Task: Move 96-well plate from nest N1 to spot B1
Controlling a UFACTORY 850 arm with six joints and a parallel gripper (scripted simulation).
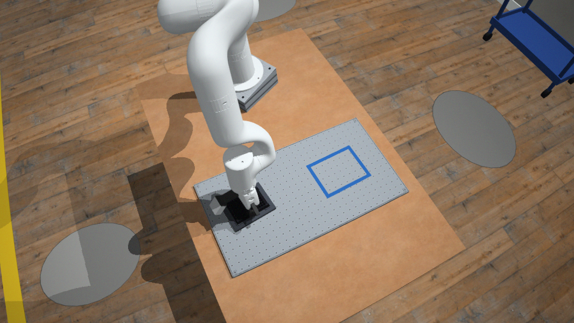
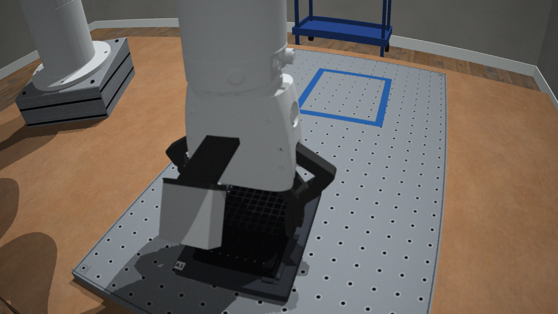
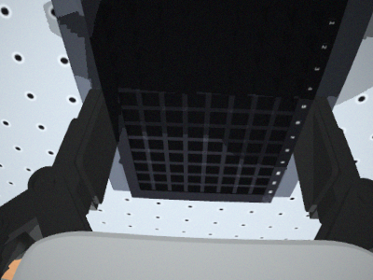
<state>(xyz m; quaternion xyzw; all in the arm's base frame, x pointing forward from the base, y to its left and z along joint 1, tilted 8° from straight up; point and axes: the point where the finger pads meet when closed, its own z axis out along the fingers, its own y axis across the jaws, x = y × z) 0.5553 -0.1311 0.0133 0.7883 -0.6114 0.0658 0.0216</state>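
Right now my hand is 10 mm above the black 96-well plate. Also, from my hand: dark plate nest N1 (20 mm below).
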